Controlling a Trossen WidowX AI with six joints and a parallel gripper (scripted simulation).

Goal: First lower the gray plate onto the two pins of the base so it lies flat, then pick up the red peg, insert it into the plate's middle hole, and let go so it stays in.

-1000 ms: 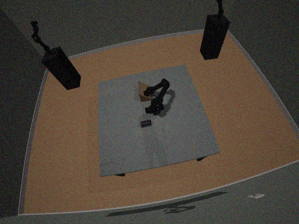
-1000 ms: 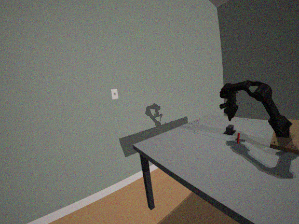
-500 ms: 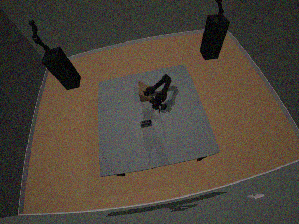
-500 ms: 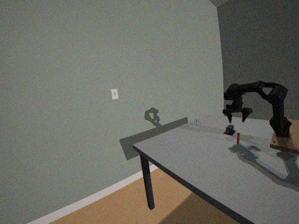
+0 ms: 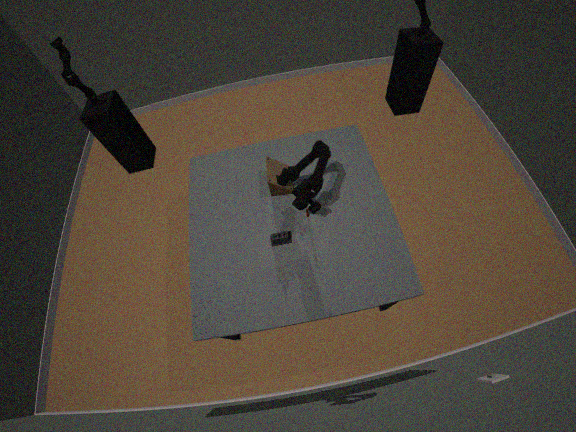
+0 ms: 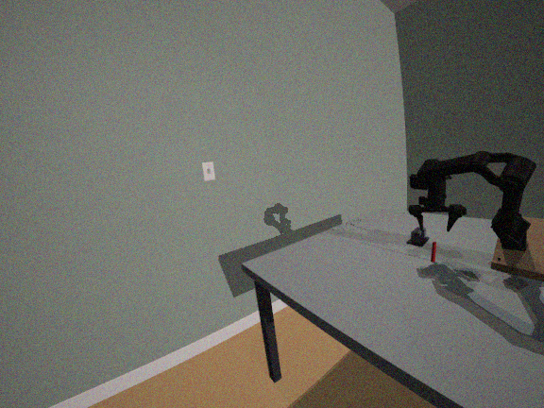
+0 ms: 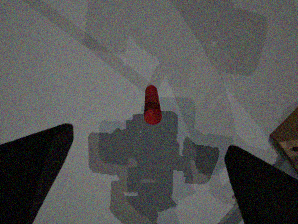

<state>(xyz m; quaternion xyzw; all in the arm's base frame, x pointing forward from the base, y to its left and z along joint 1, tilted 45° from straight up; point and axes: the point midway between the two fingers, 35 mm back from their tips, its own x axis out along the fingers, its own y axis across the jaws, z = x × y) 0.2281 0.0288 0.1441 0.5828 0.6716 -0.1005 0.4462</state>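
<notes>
My gripper tip is 8 cm above the red peg. Round my gripper tip: gray plate 12 cm ahead, 19 cm to the right, 8 cm below; then dark base 12 cm ahead, 18 cm to the right, 12 cm below.
</notes>
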